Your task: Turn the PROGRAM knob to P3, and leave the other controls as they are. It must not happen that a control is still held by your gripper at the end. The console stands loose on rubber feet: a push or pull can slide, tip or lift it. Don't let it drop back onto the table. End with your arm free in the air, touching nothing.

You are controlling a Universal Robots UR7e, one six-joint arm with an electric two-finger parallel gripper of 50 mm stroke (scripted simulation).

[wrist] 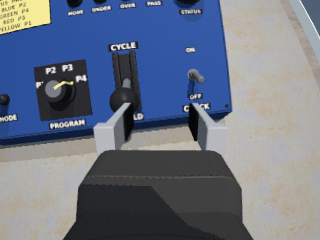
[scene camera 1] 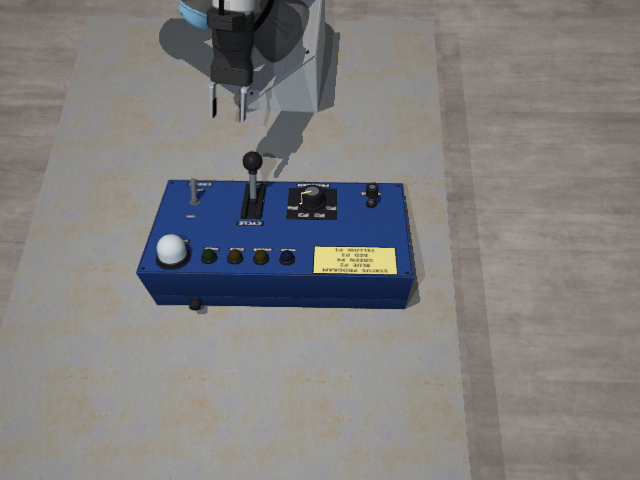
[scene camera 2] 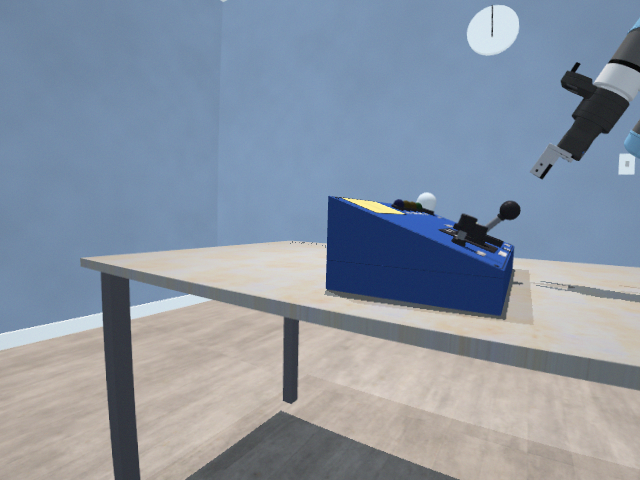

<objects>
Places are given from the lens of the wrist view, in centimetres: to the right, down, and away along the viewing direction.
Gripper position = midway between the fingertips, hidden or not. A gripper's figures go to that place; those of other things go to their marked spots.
gripper (wrist: pixel 161 114): 0, -1, 16
blue console (wrist: pixel 165 49): 1, -13, 32
</objects>
